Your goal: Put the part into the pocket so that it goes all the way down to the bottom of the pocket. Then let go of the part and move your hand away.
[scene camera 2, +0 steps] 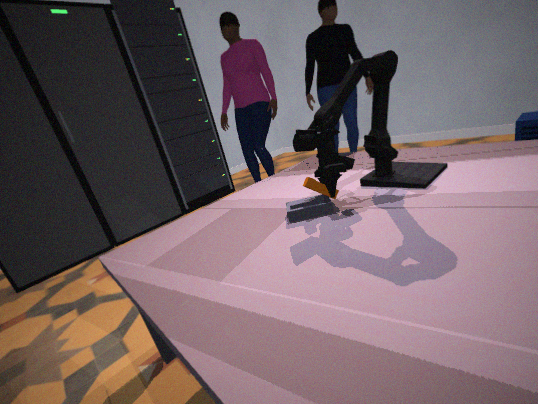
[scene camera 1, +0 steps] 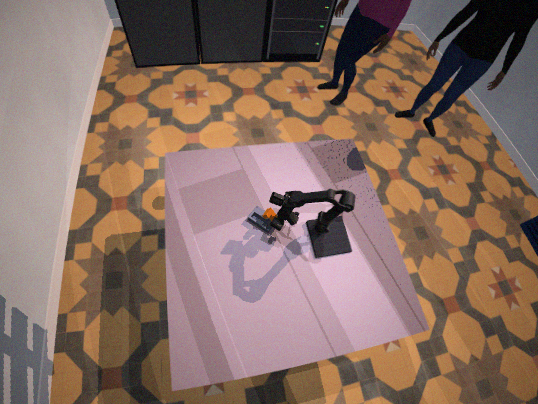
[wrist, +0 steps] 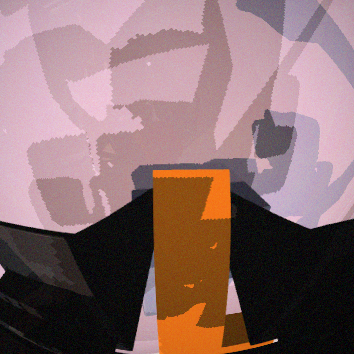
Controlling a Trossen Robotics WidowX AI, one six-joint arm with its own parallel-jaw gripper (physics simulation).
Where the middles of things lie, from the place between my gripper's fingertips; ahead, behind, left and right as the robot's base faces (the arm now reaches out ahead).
The orange part (wrist: pixel 191 207) is 4 cm above my hand, 3 cm to the right of it and 2 cm ahead of it. Also, from my hand: grey pocket block (wrist: pixel 148 303) (6 cm to the right, 6 cm ahead, 1 cm below).
